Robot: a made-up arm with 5 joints.
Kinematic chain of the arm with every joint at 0, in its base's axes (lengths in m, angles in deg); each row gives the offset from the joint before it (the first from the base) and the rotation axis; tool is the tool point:
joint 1: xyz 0 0 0.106 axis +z
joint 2: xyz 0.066 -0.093 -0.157 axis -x
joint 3: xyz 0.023 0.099 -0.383 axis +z
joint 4: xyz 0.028 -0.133 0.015 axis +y
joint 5: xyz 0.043 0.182 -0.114 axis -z
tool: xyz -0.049 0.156 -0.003
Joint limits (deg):
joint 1: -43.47..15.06
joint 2: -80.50..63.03
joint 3: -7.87..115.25
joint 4: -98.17..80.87
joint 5: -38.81..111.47
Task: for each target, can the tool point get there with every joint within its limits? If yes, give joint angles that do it. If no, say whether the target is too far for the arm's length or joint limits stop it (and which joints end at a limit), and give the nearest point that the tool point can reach.
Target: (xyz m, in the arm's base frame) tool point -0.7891 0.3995 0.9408
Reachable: no: too far | nearest point -0.1667 0.3191 0.1999 | short by 0.971 m
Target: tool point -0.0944 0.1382 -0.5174
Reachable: yes | joints -5.50 -2.06 82.18 -21.30 5.08
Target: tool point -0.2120 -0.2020 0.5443
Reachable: no: joint limits stop it (at a limit: joint 1, joint 2) | nearest point -0.0751 0.1373 0.1854 | short by 0.512 m
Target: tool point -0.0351 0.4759 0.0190
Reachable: yes | joints 5.68 -65.74 26.31 22.36 15.96
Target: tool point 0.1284 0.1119 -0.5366
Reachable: yes | joints -10.08 16.14 29.74 -63.70 8.62
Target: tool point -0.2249 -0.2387 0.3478
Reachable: no: joint limits stop it (at a limit: joint 1, joint 2) | nearest point -0.0936 0.1007 0.1322 | short by 0.423 m
